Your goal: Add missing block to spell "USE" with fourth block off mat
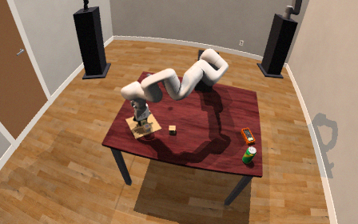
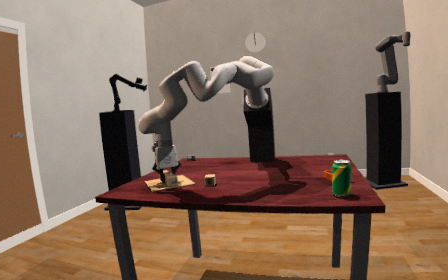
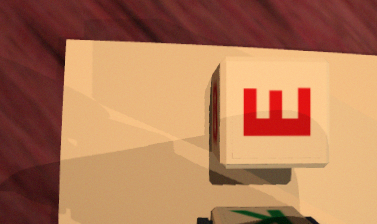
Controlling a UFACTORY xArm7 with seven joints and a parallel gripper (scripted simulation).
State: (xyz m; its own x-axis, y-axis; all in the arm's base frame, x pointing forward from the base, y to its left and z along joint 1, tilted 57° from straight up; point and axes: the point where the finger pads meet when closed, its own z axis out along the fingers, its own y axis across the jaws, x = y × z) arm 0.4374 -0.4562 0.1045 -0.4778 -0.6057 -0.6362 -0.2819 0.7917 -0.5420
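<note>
My hand is 2 cm above the tan mat. Also, from my hand: letter block 21 cm to the left, 7 cm ahead, 1 cm below; then green soda can 70 cm to the left, 34 cm ahead, 4 cm above; then small grey object 58 cm behind, 1 cm to the left, 1 cm below.
</note>
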